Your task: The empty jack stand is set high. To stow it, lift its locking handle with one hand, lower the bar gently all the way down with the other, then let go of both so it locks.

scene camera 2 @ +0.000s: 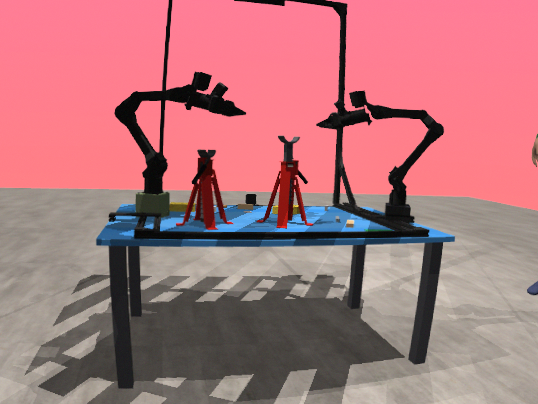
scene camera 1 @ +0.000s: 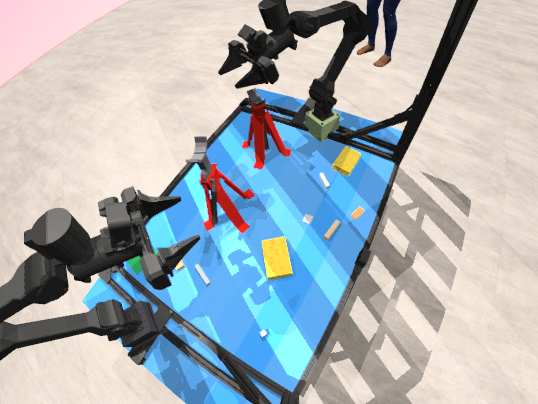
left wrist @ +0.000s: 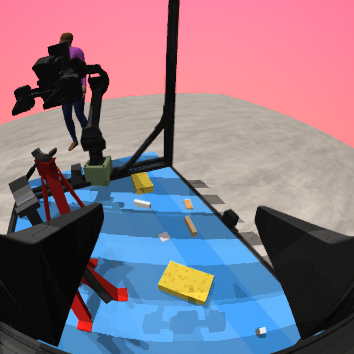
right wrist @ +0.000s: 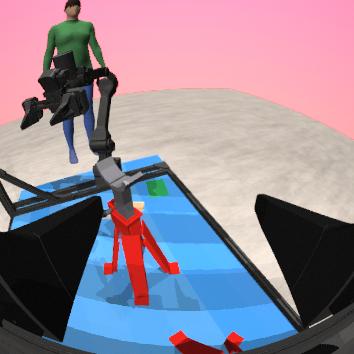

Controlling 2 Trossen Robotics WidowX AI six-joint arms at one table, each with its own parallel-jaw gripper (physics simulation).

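Observation:
The jack stand set high (scene camera 1: 232, 215) (scene camera 2: 285, 195) (right wrist: 132, 250) is red and stands upright, its grey bar (scene camera 2: 288, 151) (right wrist: 123, 197) raised with an empty forked saddle (scene camera 1: 200, 147) (left wrist: 24, 192) on top. Its dark locking handle (scene camera 2: 302, 177) slants down on the right in scene camera 2. A second red jack stand (scene camera 1: 259, 140) (scene camera 2: 206, 200) (left wrist: 57, 195) has its saddle low and empty. My left gripper (scene camera 1: 189, 219) (scene camera 2: 318, 124) (left wrist: 181, 213) is open and empty, above and to one side of the high stand. My right gripper (scene camera 1: 229, 80) (scene camera 2: 245, 113) (right wrist: 180, 203) is open and empty, above the stands' height.
Two yellow sponges (scene camera 1: 277, 258) (scene camera 1: 347, 160) (left wrist: 186, 282) and several small white and tan blocks lie on the blue table. A green patch (right wrist: 157, 188) lies near the left arm's base. Black frame rails edge the table, with a tall post (scene camera 1: 435, 75) (scene camera 2: 342, 60) rising from them.

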